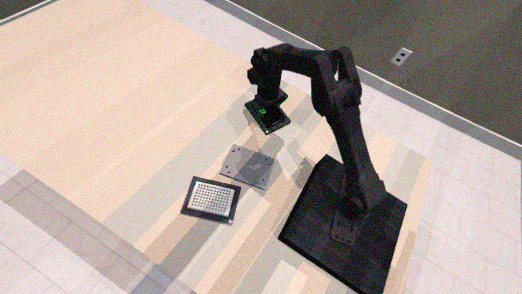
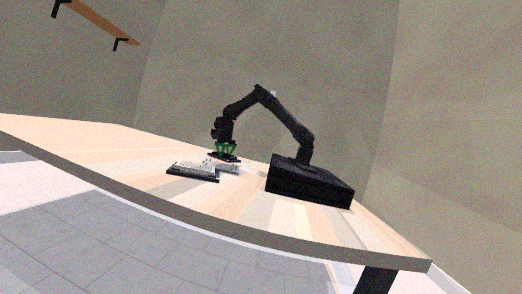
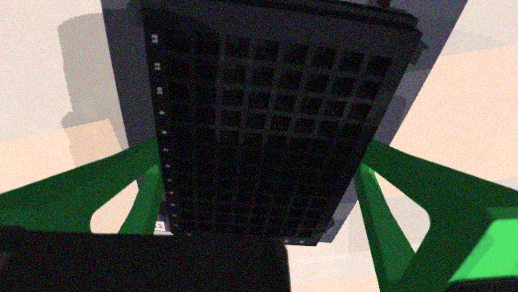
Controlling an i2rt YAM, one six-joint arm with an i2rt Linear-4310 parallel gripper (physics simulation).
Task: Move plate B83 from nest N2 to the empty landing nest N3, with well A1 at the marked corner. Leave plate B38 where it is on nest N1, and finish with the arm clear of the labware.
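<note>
A black well plate, taken as B83 [image 1: 275, 116] [image 3: 300, 100], is at dark nest N2 [image 1: 267, 132] [image 3: 120, 65] at the back; its number is not readable. My gripper [image 1: 266, 113] [image 2: 225, 154] [image 3: 259, 146] has its green fingers against the plate's two long sides and is shut on it. Whether the plate is seated or slightly raised cannot be told. The nest's white corner label shows beside the plate's number 1 end. The grey landing nest N3 [image 1: 240, 170] [image 2: 228, 168] bears no plate. A white plate, taken as B38 [image 1: 210, 198] [image 2: 196, 166], sits on dark nest N1 [image 1: 200, 217] [image 2: 192, 176].
The arm's black base block [image 1: 320, 225] [image 2: 307, 185] stands to the right of the nests. The table's front edge [image 2: 200, 216] runs in front of them. Nest N3 lies between N1 and N2. A wooden shelf [image 2: 100, 21] is high on the wall.
</note>
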